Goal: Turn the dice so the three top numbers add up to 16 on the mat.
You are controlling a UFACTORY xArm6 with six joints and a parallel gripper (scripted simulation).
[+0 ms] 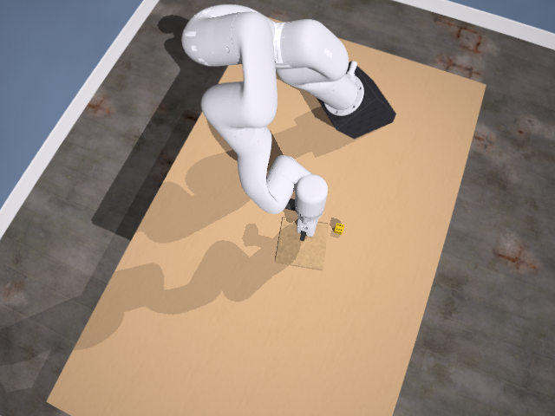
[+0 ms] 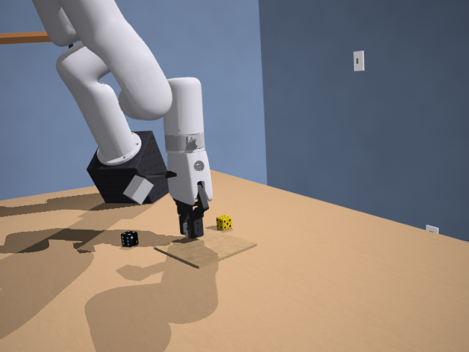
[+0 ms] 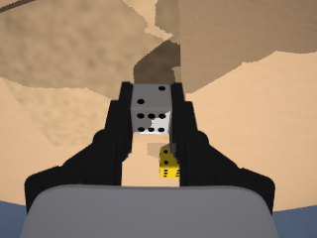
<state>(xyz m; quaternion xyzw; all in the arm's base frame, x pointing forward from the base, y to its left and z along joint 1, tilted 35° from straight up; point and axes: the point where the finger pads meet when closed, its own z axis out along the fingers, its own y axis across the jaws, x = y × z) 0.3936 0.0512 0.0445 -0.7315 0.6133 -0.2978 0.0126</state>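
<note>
The white die lies 1 cm below my hand. The rest, counted from my hand: tan mat (5 cm ahead, 3 cm below); then yellow die (9 cm to the left, 3 cm behind, 2 cm below); then black die (11 cm to the right, 6 cm behind, 2 cm below).
</note>
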